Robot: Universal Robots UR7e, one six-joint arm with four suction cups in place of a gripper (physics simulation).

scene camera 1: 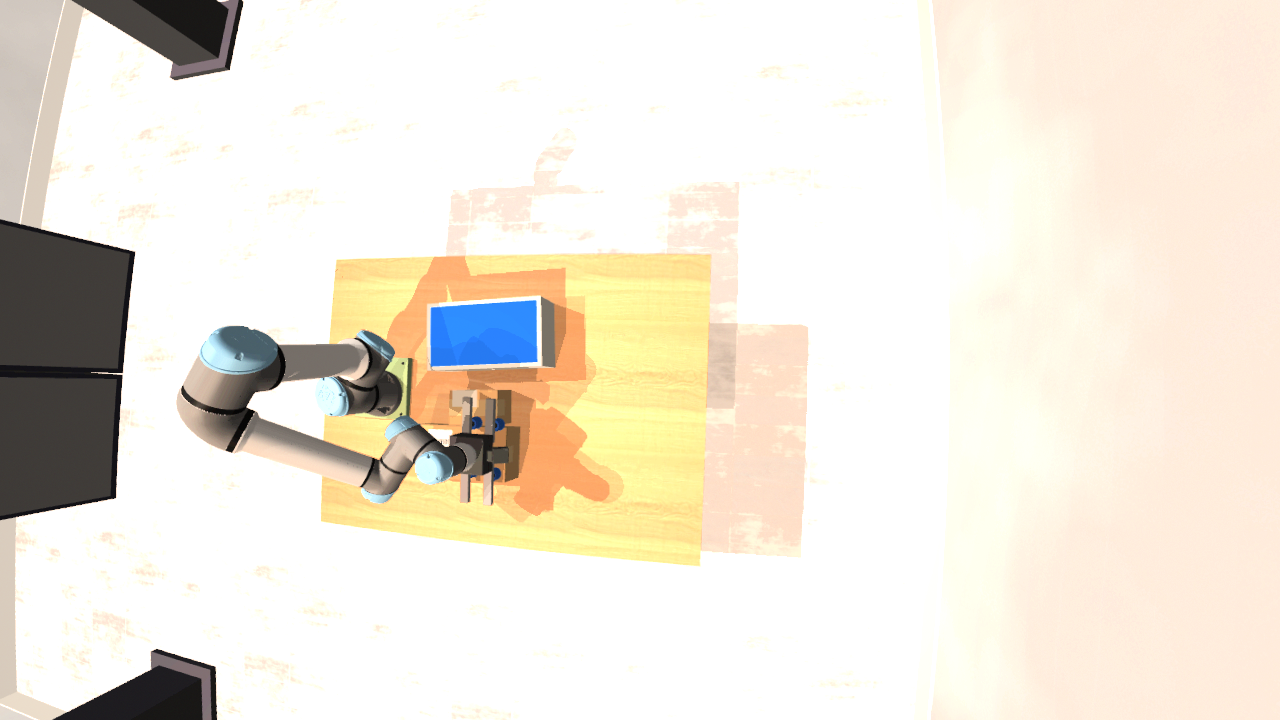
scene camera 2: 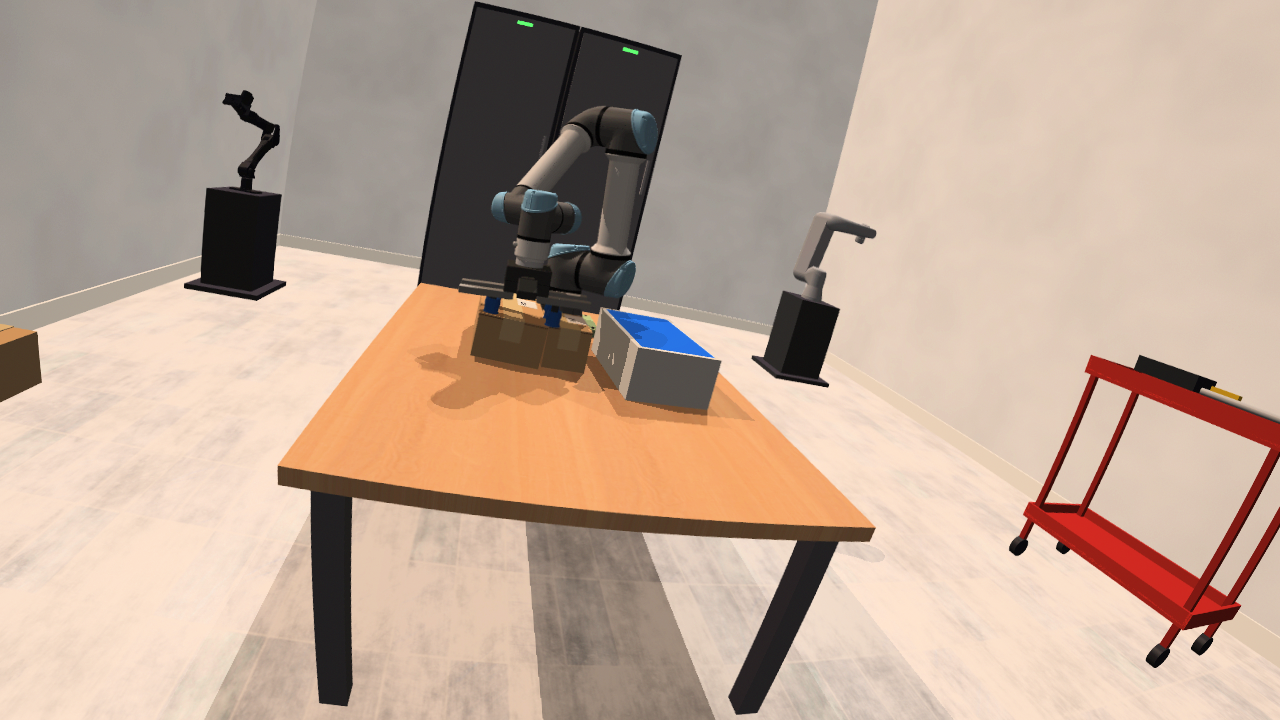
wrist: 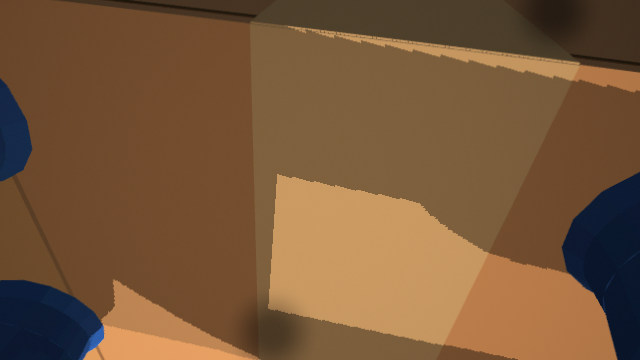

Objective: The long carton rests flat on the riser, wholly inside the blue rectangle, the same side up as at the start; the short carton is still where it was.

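Pixels of known places: hand, tool point: (scene camera 2: pixel 521 317) (wrist: pixel 279 269); arm's base, link origin: (scene camera 1: pixel 382 393).
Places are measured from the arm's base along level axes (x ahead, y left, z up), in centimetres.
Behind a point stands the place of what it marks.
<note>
Two brown cartons stand side by side on the wooden table (scene camera 1: pixel 640 403) @[x 85.4, y 1.6, z -1.9 cm] (scene camera 2: pixel 547 457) @[x 90.6, y -7.8, z -1.9 cm]. The long carton (scene camera 2: pixel 505 342) @[x 48.7, y -15.9, z 3.4 cm] (scene camera 1: pixel 510 456) @[x 48.7, y -15.7, z 5.4 cm] is on the left in the scene camera 2 view, and the short carton (scene camera 2: pixel 566 352) @[x 45.0, y -1.5, z 2.5 cm] touches it on the side towards the riser. My suction gripper (scene camera 1: pixel 482 445) @[x 42.5, y -13.2, z 8.1 cm] (scene camera 2: pixel 522 310) @[x 42.5, y -13.2, z 8.1 cm] sits on the long carton's top with its blue cups pressed down; the carton rests on the table. The grey riser (scene camera 2: pixel 663 379) @[x 58.1, y 18.5, z 3.9 cm] (scene camera 1: pixel 547 333) @[x 57.9, y 20.8, z 4.8 cm] carries the blue rectangle (scene camera 1: pixel 485 333) @[x 41.0, y 19.8, z 10.1 cm] (scene camera 2: pixel 660 333) @[x 41.3, y 20.4, z 10.1 cm], which is bare. The wrist view is filled by carton tops; one blue cup (wrist: pixel 89 333) shows at the lower left.
The arm's base (scene camera 1: pixel 400 383) @[x 6.9, y 3.6, z 0.5 cm] is mounted at the table's edge near the riser. Around the table there are a dark cabinet (scene camera 2: pixel 547 147), two other robot arms on black pedestals (scene camera 2: pixel 237 232) (scene camera 2: pixel 803 333), and a red cart (scene camera 2: pixel 1079 496).
</note>
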